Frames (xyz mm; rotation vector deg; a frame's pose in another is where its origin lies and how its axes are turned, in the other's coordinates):
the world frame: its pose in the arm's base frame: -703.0 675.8 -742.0 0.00 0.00 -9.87
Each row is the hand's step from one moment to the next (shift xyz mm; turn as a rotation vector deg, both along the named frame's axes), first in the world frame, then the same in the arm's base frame.
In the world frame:
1: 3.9 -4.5 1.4 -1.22 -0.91 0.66
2: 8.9 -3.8 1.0 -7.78 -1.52 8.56
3: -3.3 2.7 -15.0 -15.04 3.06 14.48
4: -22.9 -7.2 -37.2 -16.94 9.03 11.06
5: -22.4 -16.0 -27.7 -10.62 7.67 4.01
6: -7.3 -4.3 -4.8 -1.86 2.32 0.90
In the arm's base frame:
1: 3.1 -5.1 1.4 -1.36 -0.69 0.66
2: 8.1 -5.3 1.0 -7.93 -0.16 8.56
3: -2.8 3.2 -15.0 -14.29 5.59 14.48
4: -23.8 -3.2 -37.2 -15.14 11.80 11.06
5: -24.8 -11.9 -27.7 -9.15 9.38 4.01
6: -7.9 -3.0 -4.8 -1.43 2.60 0.90

